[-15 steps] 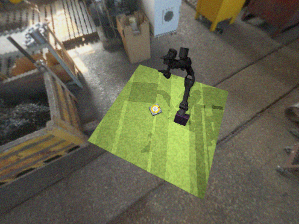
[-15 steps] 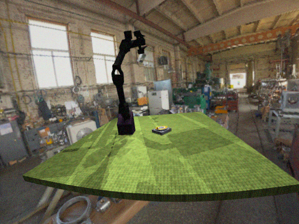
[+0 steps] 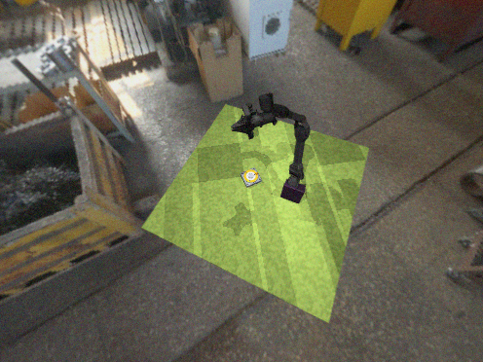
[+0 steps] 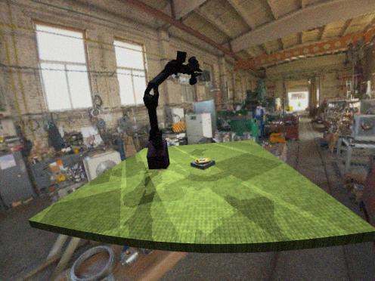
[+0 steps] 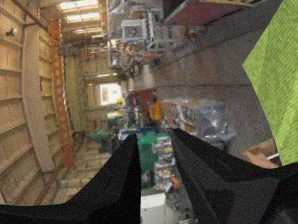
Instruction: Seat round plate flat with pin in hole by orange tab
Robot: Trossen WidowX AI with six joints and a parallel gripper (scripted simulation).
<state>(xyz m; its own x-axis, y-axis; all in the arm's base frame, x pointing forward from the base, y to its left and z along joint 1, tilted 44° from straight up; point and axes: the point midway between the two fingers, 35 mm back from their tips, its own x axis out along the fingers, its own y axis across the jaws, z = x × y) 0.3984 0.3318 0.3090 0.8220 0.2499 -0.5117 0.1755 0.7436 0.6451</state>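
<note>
The round plate lies 610 mm below my gripper tip, 120 mm to the right of it and 90 mm behind it. From my gripper tip the other things lie so: grey square base 620 mm below, 110 mm to the right, 70 mm behind.
</note>
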